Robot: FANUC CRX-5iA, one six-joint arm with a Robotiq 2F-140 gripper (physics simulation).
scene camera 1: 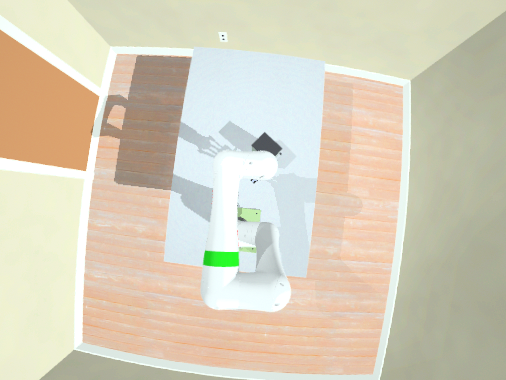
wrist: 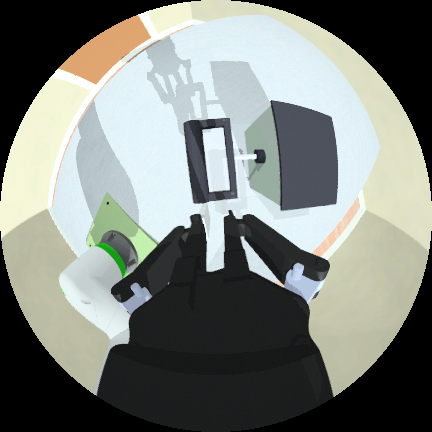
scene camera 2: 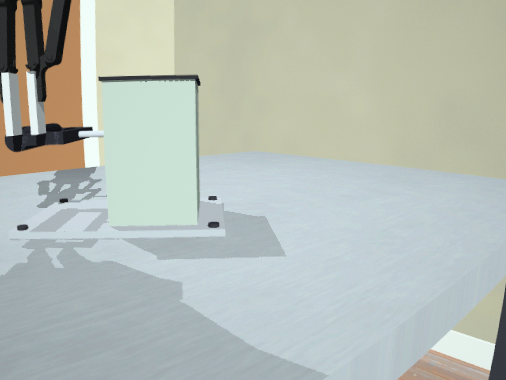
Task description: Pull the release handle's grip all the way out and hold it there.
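Observation:
The release handle's grip (scene camera 2: 16,144) (wrist: 195,162) is the thick dark bar of a rectangular frame. A pale rod (scene camera 2: 91,134) (wrist: 247,157) joins the frame to a pale green block (scene camera 2: 150,150) (wrist: 265,160) with a dark lid. A stretch of rod shows outside the block, so the grip stands out from it. My gripper (scene camera 2: 24,133) (wrist: 214,209) points down at the grip, its white finger pads close together, a narrow gap between them. It looks shut on the grip; the contact is partly hidden by the handle's near end. In scene camera 1 my arm covers the handle.
The block stands on a pale base plate (scene camera 2: 165,232) with dark bolts, on the light table (scene camera 1: 260,90) (scene camera 2: 350,225). The arm's green mounting plate (scene camera 1: 252,215) (wrist: 111,212) lies on the same table. The arm's white links (scene camera 1: 226,210) pass over the table.

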